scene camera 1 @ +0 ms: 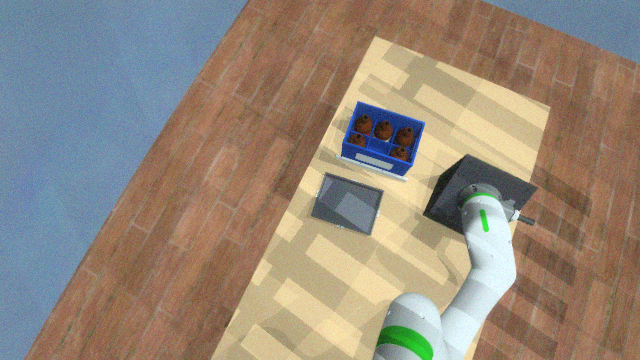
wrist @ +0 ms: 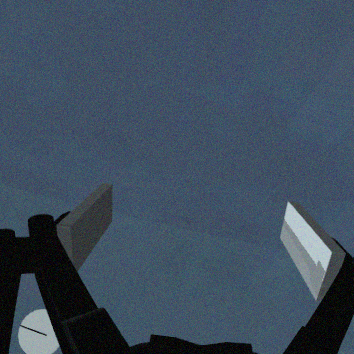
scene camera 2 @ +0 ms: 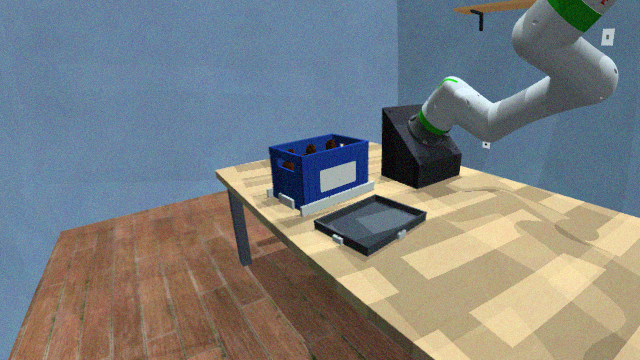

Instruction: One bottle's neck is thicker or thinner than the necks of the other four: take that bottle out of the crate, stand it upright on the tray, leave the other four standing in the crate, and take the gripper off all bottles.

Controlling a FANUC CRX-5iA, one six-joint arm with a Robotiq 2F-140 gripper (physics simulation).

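Frame: origin at the arm's base, x right, y down, z ahead, level; metres.
Where they show: gripper, fingertip midpoint: point(wrist: 197, 211); arm's base at its link origin: point(scene camera 1: 478, 200) point(scene camera 2: 423, 131).
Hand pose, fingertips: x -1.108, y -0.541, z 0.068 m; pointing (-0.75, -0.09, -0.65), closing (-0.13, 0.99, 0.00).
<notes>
Each offset is from my fingertips to the top centre of the thing. "*": to the spot under its first point.
Several brown bottles stand in the blue crate @[dy +0.542, dx +1.213, dz +0.341 m] point(scene camera 1: 400, 168) point(scene camera 2: 311, 180): back left point(scene camera 1: 364, 125), back middle point(scene camera 1: 383, 131), back right point(scene camera 1: 405, 136), front left point(scene camera 1: 357, 141) and front right point(scene camera 1: 399, 154), as scene camera 1 shows them. The front middle compartment is empty. The necks are too small and blurred to compare. In scene camera 2 the crate wall hides most of the bottles. The dark tray @[dy +0.692, dx +0.937, dz +0.362 m] point(scene camera 1: 330, 200) point(scene camera 2: 369, 247) lies in front of the crate with no bottle on it. My gripper point(wrist: 197, 211) is open and empty, facing a blue wall; neither scene camera shows it.
The arm point(scene camera 1: 492, 255) point(scene camera 2: 525, 102) rises from a black slanted pedestal point(scene camera 1: 445, 194) point(scene camera 2: 400, 150) right of the crate. A pale strip @[* dy +0.693, dx +1.110, dz +0.334 m] point(scene camera 1: 370, 168) point(scene camera 2: 337, 199) runs along the crate's front foot. Small clips sit at the tray's edges. A wall shelf point(scene camera 2: 500, 6) is at the upper right.
</notes>
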